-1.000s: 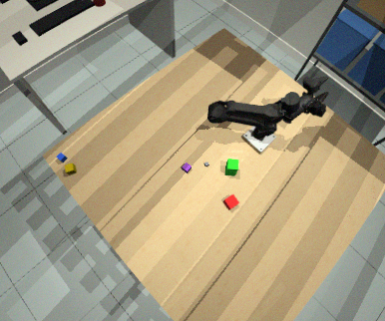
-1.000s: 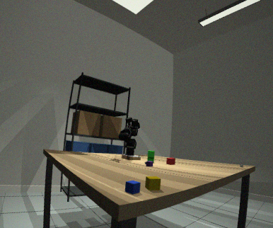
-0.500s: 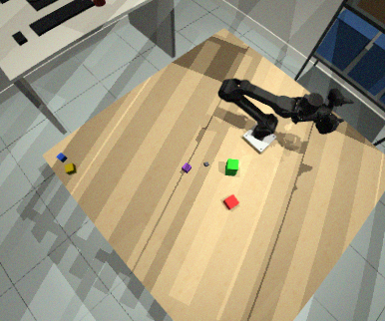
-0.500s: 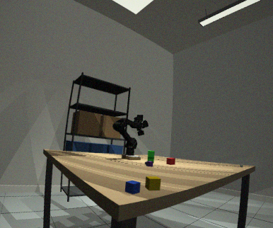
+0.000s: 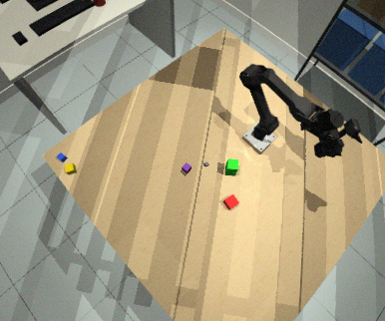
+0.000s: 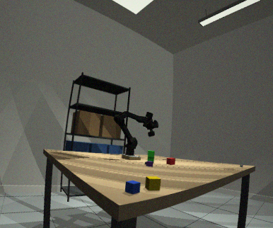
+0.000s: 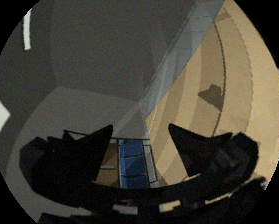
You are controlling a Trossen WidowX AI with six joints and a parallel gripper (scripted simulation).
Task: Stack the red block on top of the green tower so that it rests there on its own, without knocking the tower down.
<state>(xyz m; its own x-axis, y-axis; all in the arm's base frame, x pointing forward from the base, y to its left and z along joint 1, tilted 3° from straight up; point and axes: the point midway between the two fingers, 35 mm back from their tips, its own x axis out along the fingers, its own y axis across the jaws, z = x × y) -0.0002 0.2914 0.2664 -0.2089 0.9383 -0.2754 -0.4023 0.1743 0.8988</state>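
My gripper tip is 370 mm short of the red block, 270 mm to the left of it and 260 mm above it. Round my gripper tip: purple block: 520 mm to the right, 340 mm ahead, 270 mm below; then small dark object: 460 mm to the right, 280 mm below, 270 mm ahead; then yellow block: 960 mm to the right, 660 mm ahead, 270 mm below.
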